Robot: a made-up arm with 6 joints.
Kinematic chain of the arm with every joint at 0, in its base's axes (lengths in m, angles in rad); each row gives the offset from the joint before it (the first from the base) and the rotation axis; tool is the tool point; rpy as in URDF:
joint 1: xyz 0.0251 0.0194 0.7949 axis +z
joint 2: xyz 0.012 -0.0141 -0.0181 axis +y
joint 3: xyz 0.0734 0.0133 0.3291 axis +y
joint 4: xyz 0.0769 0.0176 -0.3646 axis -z
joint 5: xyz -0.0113 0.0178 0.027 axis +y
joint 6: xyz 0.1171 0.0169 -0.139 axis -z
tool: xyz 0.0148 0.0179 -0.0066 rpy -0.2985 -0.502 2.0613
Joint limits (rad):
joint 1: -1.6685..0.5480
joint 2: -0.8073..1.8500
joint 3: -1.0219..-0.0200
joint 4: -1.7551..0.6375
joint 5: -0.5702..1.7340
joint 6: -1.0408..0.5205
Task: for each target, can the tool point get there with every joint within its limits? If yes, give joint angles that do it. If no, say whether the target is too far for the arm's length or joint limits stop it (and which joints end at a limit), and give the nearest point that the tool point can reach.
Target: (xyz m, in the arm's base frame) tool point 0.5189 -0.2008 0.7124
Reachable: yes | joints -0.5605 0.2706 -0.6858 -0.0115 -0.0412 -0.7020
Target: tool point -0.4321 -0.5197 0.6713
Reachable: no: joint limits stop it (at a limit: joint 1, joint 3, joint 4, joint 5, joint 6) | nearest point -0.1903 -0.4812 0.6828 | short by 0.245 m
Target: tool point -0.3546 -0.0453 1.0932
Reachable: no: joint limits stop it (at a limit: joint 1, joint 2, joint 4, joint 5, joint 6) | nearest point -0.1615 -0.2099 1.1120 | short by 0.254 m
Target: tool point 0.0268 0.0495 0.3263
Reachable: yes | joints -1.3648 1.5993 -0.3746 0.4132 -0.0870 0.1766
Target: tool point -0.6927 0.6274 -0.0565
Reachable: no: too far | nearest point -0.0656 0.1748 0.2766 | short by 0.842 m
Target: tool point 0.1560 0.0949 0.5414
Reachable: yes | joints 0.0171 0.3404 -0.1128 -0.4853 0.5392 -0.8360
